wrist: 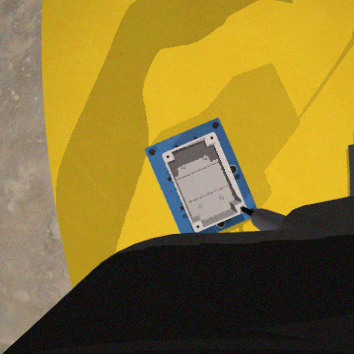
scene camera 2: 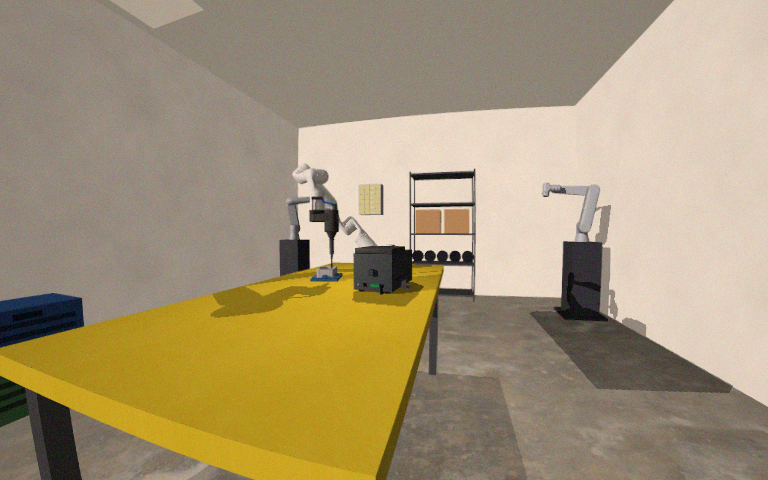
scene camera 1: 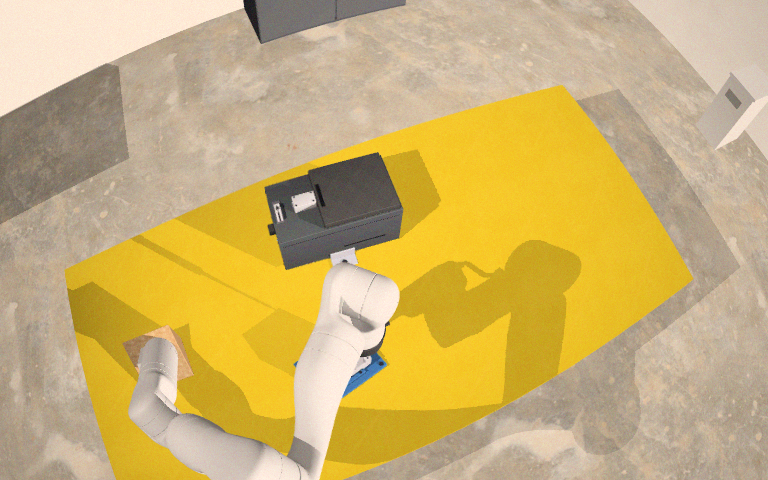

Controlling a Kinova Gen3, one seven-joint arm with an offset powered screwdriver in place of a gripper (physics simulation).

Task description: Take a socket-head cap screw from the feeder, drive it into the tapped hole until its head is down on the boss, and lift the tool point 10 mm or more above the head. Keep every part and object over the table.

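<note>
My gripper, a dark powered screwdriver (scene camera 2: 331, 266) (wrist: 244, 209), points down with its thin tip at one corner boss of the light grey open housing (scene camera 2: 326, 271) (wrist: 202, 184). In the wrist view the tip covers that corner, so its hole and any screw there are hidden. Whether the tip touches the boss is too small to tell. Small dark holes show at the other three corners. The housing sits on a blue plate (scene camera 1: 369, 378) (scene camera 2: 317, 278) (wrist: 159, 163). The dark box-shaped feeder (scene camera 1: 357, 191) (scene camera 2: 372, 270) stands apart from it. In scene camera 1 the arm hides the tip.
The yellow table (scene camera 1: 566, 186) (scene camera 2: 271, 367) (wrist: 200, 75) carries the arm's base on a wooden pad (scene camera 1: 133, 348). A small white plate (scene camera 1: 337, 256) lies beside the feeder, under the arm's edge. Beyond the table are a shelf rack (scene camera 2: 474, 226) and two other arms on dark pedestals (scene camera 2: 581, 277) (scene camera 2: 294, 257).
</note>
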